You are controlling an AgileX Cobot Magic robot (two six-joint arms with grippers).
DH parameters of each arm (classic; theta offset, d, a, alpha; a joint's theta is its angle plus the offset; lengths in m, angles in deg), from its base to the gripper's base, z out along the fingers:
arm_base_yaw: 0 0.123 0 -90
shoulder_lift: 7.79 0 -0.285 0
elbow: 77.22 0 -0.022 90
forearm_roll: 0 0.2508 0 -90
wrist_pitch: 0 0 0.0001 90
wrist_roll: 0 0.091 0 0
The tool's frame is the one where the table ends.
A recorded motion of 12 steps. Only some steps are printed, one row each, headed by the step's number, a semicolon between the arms.
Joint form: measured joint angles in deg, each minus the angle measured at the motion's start. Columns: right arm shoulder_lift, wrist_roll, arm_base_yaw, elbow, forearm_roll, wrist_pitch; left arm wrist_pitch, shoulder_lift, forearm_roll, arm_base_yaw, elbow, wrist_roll.
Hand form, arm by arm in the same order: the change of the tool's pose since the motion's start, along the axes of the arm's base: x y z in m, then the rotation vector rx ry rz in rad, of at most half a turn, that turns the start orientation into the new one. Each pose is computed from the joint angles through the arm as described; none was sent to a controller.
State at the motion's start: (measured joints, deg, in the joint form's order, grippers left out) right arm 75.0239 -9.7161 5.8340 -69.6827 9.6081 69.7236; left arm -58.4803 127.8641 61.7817 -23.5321 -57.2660 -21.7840
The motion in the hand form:
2: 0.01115 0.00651 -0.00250 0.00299 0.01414 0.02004; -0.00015 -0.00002 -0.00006 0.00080 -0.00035 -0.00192
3: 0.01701 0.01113 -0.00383 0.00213 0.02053 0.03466; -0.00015 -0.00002 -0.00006 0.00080 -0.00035 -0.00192
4: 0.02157 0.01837 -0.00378 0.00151 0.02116 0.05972; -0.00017 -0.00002 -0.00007 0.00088 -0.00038 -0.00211
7: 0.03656 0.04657 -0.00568 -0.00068 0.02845 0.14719; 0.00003 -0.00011 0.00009 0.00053 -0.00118 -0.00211
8: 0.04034 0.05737 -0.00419 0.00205 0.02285 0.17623; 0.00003 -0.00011 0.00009 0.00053 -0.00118 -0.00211
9: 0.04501 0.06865 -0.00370 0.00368 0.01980 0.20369; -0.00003 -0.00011 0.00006 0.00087 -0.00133 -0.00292
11: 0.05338 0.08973 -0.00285 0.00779 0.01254 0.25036; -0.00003 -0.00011 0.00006 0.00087 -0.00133 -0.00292
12: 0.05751 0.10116 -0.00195 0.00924 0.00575 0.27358; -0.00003 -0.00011 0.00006 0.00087 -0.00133 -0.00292
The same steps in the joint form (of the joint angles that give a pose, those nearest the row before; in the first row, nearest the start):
2: 2.63 -0.06 1.09 -1.83 0.28 0.00; 0.00 0.00 0.12 0.00 0.00 0.00
3: 4.05 -0.06 1.93 -2.88 0.28 0.00; 0.00 0.00 0.12 0.00 0.00 0.00
4: 5.25 -0.11 3.32 -4.05 0.28 0.00; 0.00 0.00 0.13 0.00 0.00 0.00
7: 9.72 -0.11 8.32 -8.15 0.28 0.06; 0.00 0.00 0.13 0.00 -0.05 0.00
8: 11.02 0.04 10.13 -9.83 0.35 0.06; 0.00 0.00 0.13 0.00 -0.05 0.00
9: 12.62 0.27 11.92 -11.66 0.35 0.06; 0.00 0.00 0.18 0.00 -0.05 0.00
11: 15.66 0.74 15.03 -15.25 0.35 0.06; 0.00 0.00 0.18 0.00 -0.05 0.00
12: 17.29 1.06 16.65 -17.33 0.23 0.06; 0.00 0.00 0.18 0.00 -0.05 0.00

